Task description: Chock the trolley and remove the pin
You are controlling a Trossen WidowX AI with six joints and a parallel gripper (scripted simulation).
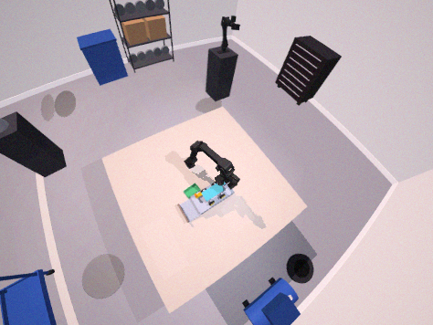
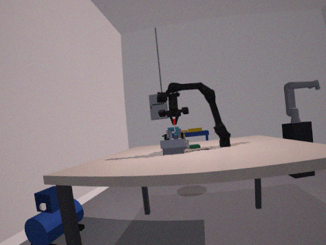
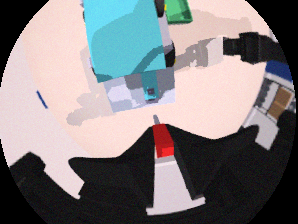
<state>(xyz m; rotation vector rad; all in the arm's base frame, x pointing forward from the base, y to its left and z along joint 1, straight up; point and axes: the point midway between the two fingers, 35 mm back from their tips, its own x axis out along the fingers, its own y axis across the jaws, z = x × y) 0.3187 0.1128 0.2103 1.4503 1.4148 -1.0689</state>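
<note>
My gripper tip is 220 mm to the left of the yellow chock, 100 mm above it and 40 mm past it. From my gripper tip the other things lie so: cyan trolley: 130 mm to the right, 70 mm below, 20 mm ahead; red-headed stop pin: right at my gripper tip.
</note>
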